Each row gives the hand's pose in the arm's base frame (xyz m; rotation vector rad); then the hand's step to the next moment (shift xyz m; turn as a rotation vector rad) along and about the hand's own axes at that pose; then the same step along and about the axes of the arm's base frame.
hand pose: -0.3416 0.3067 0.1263 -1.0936 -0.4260 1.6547
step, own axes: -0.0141 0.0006 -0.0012 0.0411 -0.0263 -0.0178
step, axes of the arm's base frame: 0.0010 -0.0131 0.0052 0.0286 0.0425 -0.0083
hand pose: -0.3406 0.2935 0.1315 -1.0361 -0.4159 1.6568
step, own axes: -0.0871 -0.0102 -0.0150 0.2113 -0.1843 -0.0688
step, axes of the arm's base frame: 0.0211 -0.0789 0.0354 0.1587 0.2411 0.0051
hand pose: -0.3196 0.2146 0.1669 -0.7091 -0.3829 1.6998
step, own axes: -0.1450 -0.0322 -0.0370 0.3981 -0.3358 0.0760
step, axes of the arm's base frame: 0.0655 -0.1356 0.0275 0.1590 0.4758 0.1591
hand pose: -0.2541 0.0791 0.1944 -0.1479 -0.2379 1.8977
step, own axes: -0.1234 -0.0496 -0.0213 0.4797 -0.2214 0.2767
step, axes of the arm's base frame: 0.0912 -0.0985 -0.0107 -0.0170 0.4977 0.3281
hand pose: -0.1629 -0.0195 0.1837 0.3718 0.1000 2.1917
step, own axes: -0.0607 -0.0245 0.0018 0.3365 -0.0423 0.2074
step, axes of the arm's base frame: 0.0536 -0.0334 -0.0172 -0.0949 0.2799 0.2659
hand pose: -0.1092 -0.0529 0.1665 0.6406 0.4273 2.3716
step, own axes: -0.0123 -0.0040 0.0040 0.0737 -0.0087 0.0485
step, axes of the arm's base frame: 0.0125 -0.0045 -0.0026 -0.0194 0.0613 0.0610
